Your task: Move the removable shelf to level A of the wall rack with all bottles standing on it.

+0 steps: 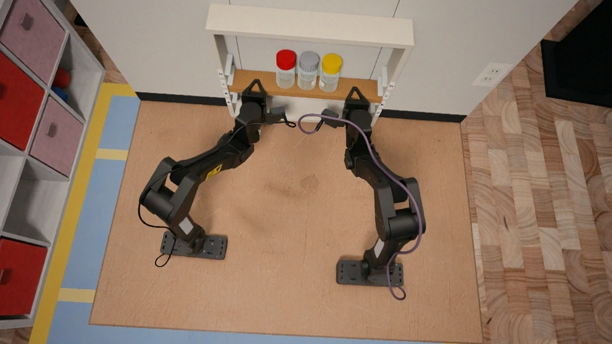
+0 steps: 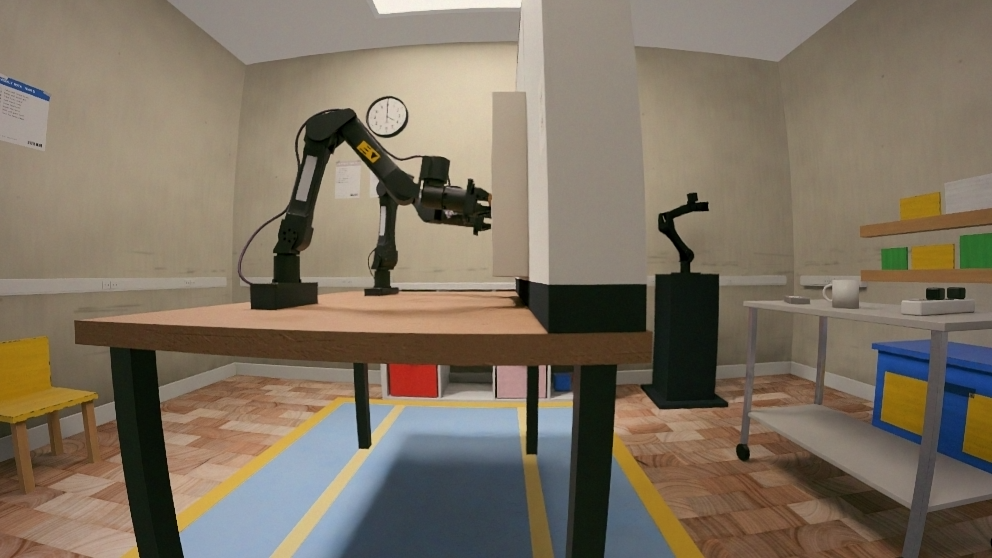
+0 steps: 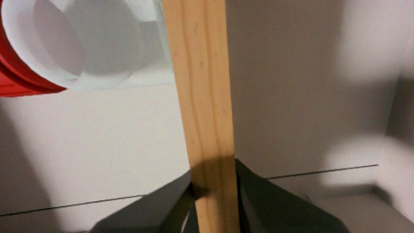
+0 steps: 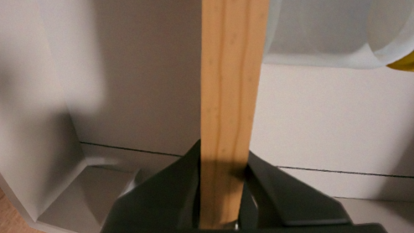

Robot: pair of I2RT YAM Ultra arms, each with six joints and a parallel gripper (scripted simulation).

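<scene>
Now: the yellow-capped bottle 8 cm to the left of my right hand and 6 cm above it. Also, from my right hand: shelf board (15 cm to the left, 1 cm behind); wall rack (15 cm to the left, 4 cm above); grey-capped bottle (15 cm to the left, 6 cm above).
Now: left hand 2 cm short of the red-capped bottle, 8 cm to the left of it and 6 cm below it. The rest, counted from my left hand: shelf board (2 cm ahead, 15 cm to the right); then wall rack (3 cm ahead, 15 cm to the right, 4 cm above); then grey-capped bottle (3 cm ahead, 15 cm to the right, 5 cm above).
</scene>
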